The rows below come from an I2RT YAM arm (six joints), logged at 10 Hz.
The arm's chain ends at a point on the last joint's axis. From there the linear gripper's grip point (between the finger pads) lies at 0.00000 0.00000 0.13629 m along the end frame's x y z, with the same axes.
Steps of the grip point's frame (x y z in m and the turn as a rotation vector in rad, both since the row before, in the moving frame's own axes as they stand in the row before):
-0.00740, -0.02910, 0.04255, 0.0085, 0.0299, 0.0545
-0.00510, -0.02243, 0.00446, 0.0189, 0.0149, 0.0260
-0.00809, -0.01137, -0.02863, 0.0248, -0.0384, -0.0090
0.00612, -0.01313, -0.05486, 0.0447, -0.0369, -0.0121
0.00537, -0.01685, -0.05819, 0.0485, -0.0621, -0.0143
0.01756, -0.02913, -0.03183, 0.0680, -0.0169, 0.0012
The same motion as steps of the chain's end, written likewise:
-0.01150, -0.02805, 0.04262, 0.0085, 0.0299, 0.0545
-0.00716, -0.01988, 0.00450, 0.0189, 0.0149, 0.0260
-0.00284, -0.00801, -0.02849, 0.0248, -0.0384, -0.0090
0.01118, -0.00707, -0.05463, 0.0447, -0.0369, -0.0121
0.01387, -0.01031, -0.05777, 0.0485, -0.0621, -0.0143
0.01986, -0.01987, -0.03150, 0.0680, -0.0169, 0.0012

